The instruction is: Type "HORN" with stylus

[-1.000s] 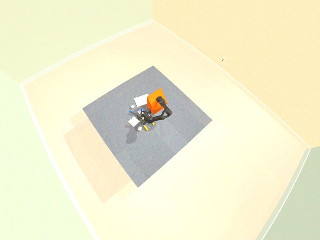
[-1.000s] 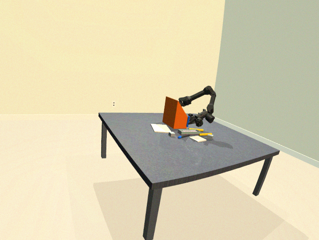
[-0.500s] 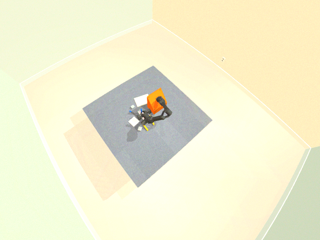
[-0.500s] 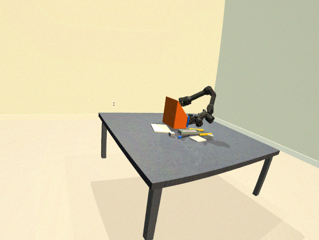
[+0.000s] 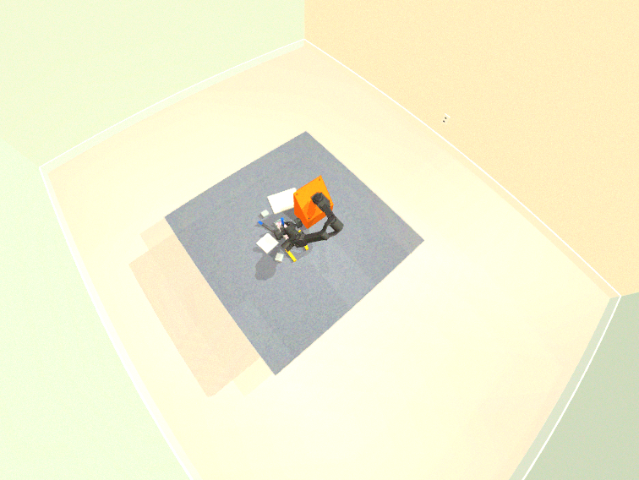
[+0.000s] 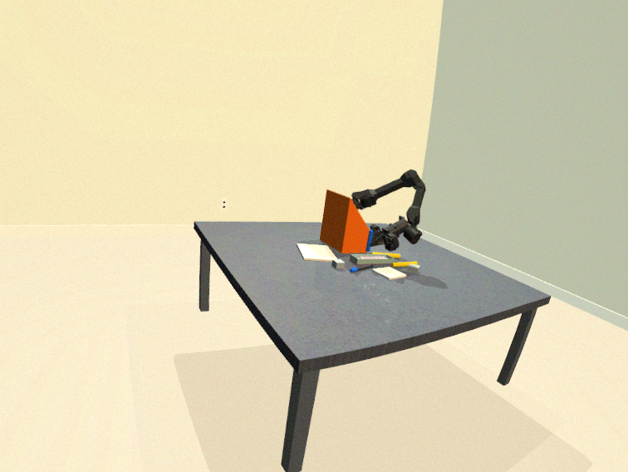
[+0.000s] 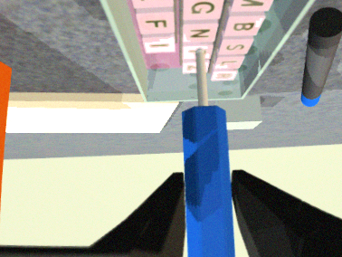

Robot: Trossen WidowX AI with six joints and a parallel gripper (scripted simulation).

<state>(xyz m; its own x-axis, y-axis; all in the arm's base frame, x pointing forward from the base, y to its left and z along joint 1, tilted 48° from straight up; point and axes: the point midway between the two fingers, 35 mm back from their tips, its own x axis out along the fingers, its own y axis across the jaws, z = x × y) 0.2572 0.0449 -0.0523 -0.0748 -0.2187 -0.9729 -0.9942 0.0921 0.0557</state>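
My gripper tip is 90 mm short of the blue-tipped pen, 100 mm to the left of it and 70 mm above it. From my gripper tip the other things lie so: white pad: 150 mm ahead, 20 mm to the left, 80 mm below; then stylus: 10 mm below; then grey block: 30 mm ahead, 160 mm to the right, 70 mm below.
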